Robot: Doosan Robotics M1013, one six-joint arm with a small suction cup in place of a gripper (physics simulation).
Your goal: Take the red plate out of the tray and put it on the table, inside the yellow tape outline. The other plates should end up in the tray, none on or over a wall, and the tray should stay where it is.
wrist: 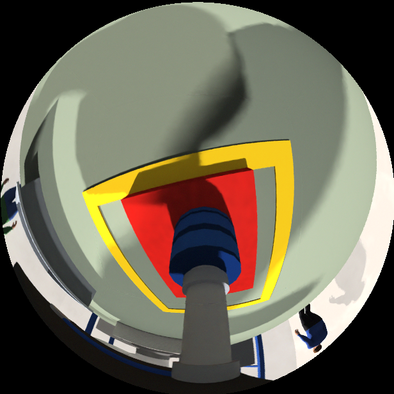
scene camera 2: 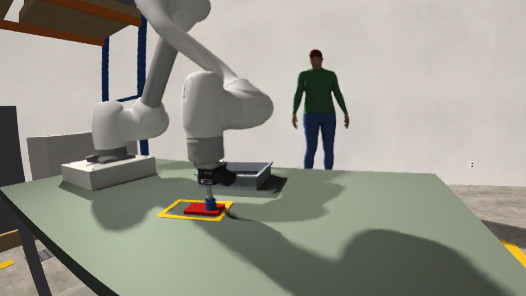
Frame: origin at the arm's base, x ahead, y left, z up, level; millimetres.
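Seen in the pictures: hand, its tool point: (scene camera 2: 211, 212); arm's base, origin of its link: (scene camera 2: 111, 159).
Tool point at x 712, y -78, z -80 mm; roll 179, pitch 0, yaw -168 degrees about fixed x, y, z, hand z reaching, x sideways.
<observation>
Offsets run from my tool point to a thing's top centre. "pt": to the spot under its first point. Level surfaces: height alone.
The red plate {3 mm right, 20 mm back, 11 mm up} (scene camera 2: 195, 209) (wrist: 240, 200) lies flat, at or very close above the table, within the yellow tape outline {pt 60 mm right, 16 mm back, 4 mm up} (scene camera 2: 190, 217) (wrist: 285, 210). In the wrist view its upper edge appears right along the inner edge of the tape, with bare strips at the other sides. My blue suction cup (scene camera 2: 210, 205) (wrist: 204, 245) is upright and pressed on the plate's top, toward its right end in the scene view, and holds it. The grey tray {295 mm left, 129 mm back, 52 mm up} (scene camera 2: 263, 176) (wrist: 55, 250) stands behind the arm's wrist. The other plates cannot be made out in it.
The robot's white base block (scene camera 2: 125, 172) stands at the left back of the green table {2 mm up} (scene camera 2: 175, 260). A person in a green top (scene camera 2: 319, 90) stands behind the table. A blue and orange rack (scene camera 2: 142, 60) is at the back left. Another person (wrist: 316, 327) shows in the wrist view.
</observation>
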